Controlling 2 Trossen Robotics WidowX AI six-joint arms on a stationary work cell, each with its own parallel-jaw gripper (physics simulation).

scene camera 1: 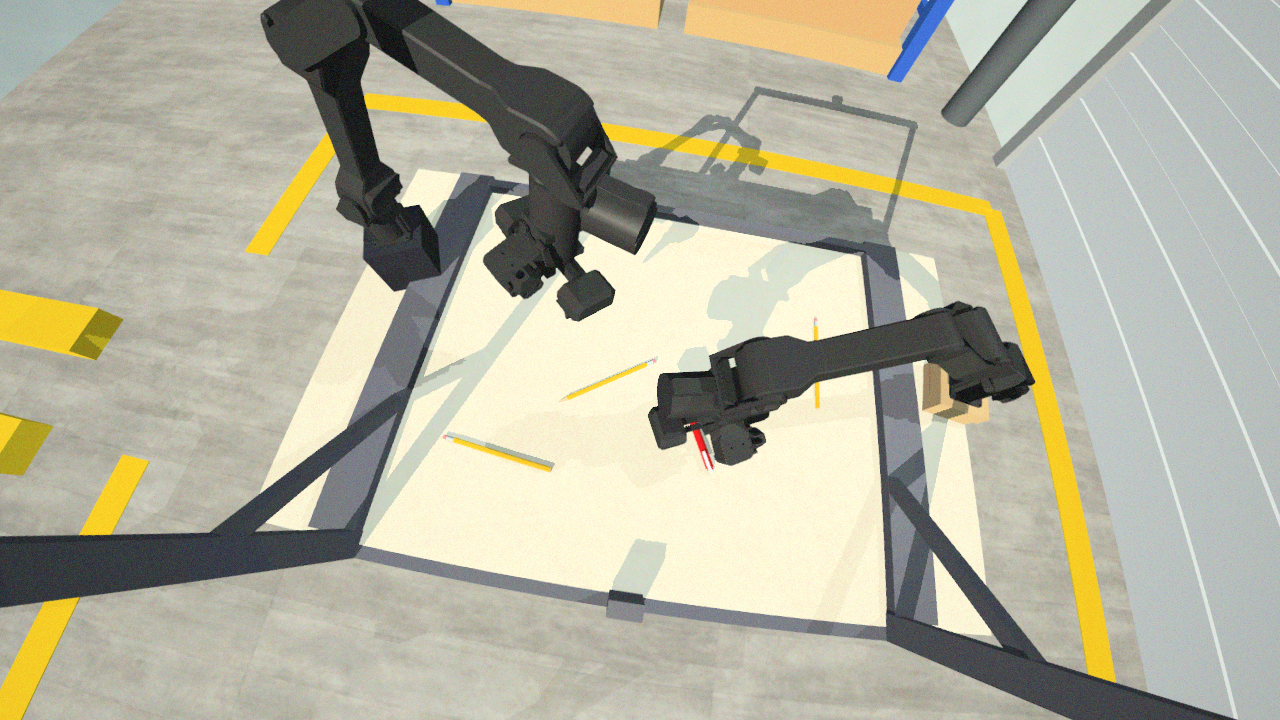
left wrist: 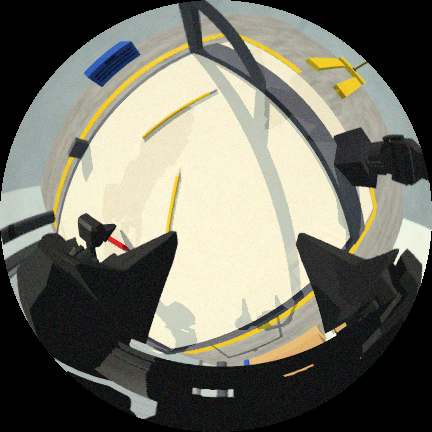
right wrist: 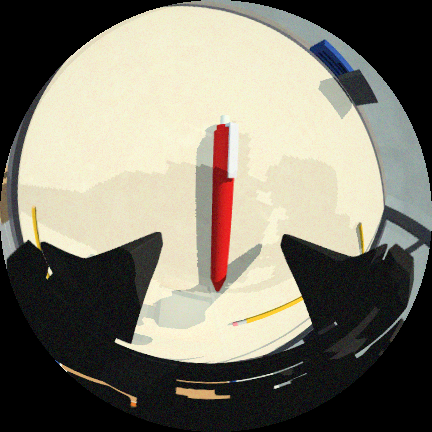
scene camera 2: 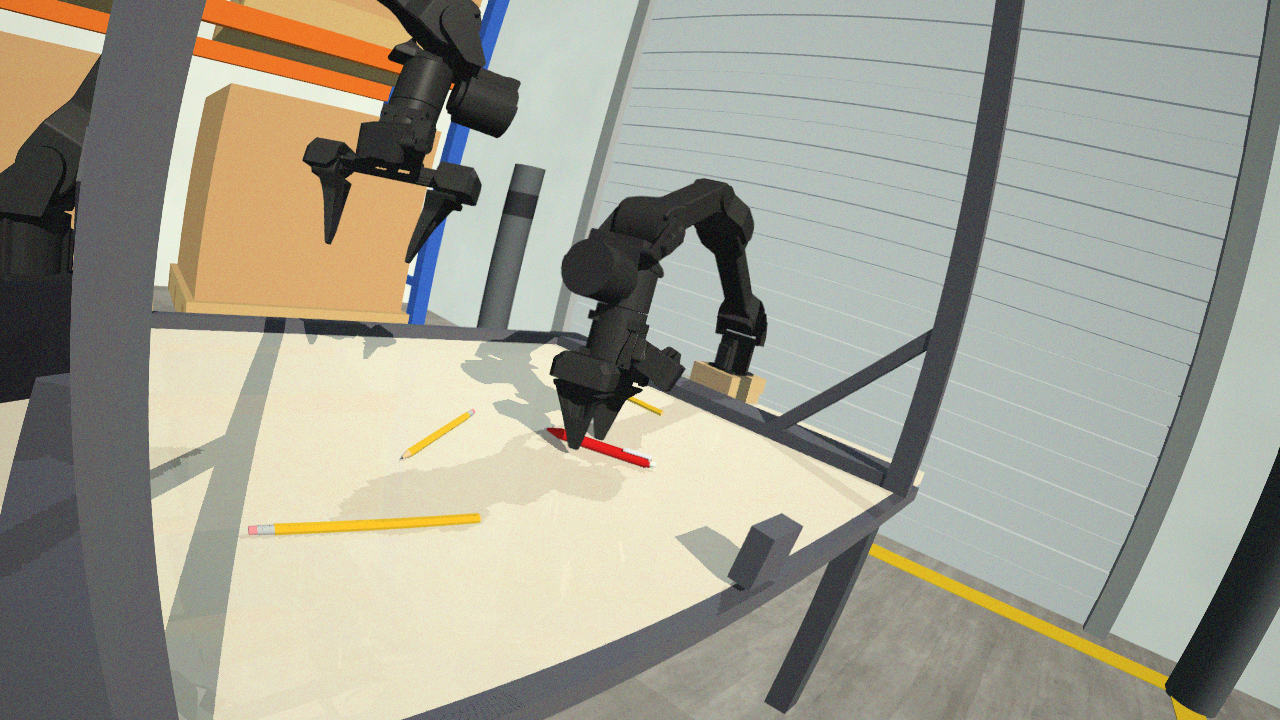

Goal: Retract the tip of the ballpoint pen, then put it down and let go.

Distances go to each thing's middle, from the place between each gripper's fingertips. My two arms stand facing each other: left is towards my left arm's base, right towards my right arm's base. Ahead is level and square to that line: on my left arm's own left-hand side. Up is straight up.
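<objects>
Red ballpoint pen (scene camera 2: 644,460): 27 cm to the right of my left hand, 11 cm behind, 17 cm below. Tan block (scene camera 1: 936,400): from my left hand, 9 cm ahead, 75 cm to the right, 15 cm below.
My right gripper: 1 cm past the red ballpoint pen, 1 cm to the left of it. Tan block: 19 cm ahead of my right hand, 48 cm to the right, 2 cm above.
</objects>
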